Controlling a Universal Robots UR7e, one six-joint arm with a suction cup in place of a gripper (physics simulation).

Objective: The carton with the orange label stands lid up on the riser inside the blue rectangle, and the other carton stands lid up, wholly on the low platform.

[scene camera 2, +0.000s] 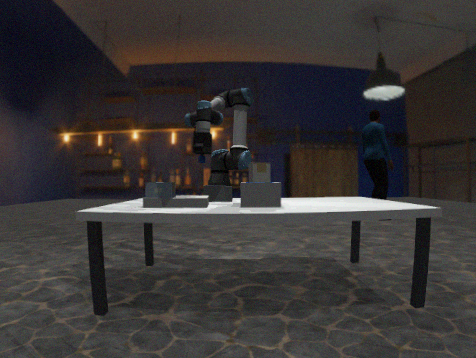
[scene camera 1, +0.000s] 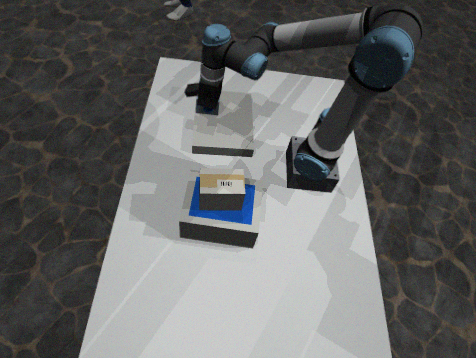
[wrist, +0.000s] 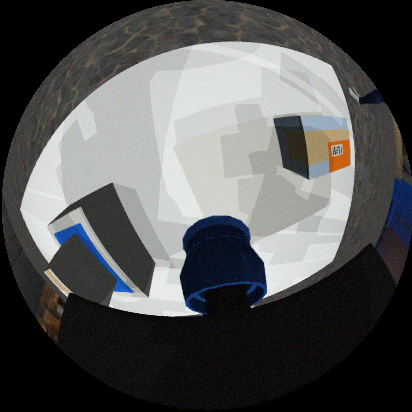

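Observation:
The carton with the orange label [scene camera 1: 201,109] [scene camera 2: 159,189] [wrist: 317,147] stands lid up at one far corner of the low platform [scene camera 1: 222,137] [scene camera 2: 191,201] [wrist: 200,165]; the arm covers most of it in scene camera 1. The other carton [scene camera 1: 222,201] [scene camera 2: 260,173] [wrist: 82,267], with tan tape and a white barcode label, stands lid up on the riser [scene camera 1: 219,234] [scene camera 2: 260,195] [wrist: 125,225], inside the blue rectangle [scene camera 1: 227,217] [wrist: 121,286]. My suction cup [scene camera 1: 208,111] [scene camera 2: 201,159] [wrist: 216,231] is open, holds nothing and hangs well above the low platform, apart from both cartons.
The arm's base [scene camera 1: 312,175] [scene camera 2: 220,192] stands on the white table [scene camera 1: 225,295] [scene camera 2: 320,211] [wrist: 125,130], to the right of the platform and riser in scene camera 1. A person [scene camera 2: 375,145] stands behind the table; feet [scene camera 1: 180,11] show beyond its far edge.

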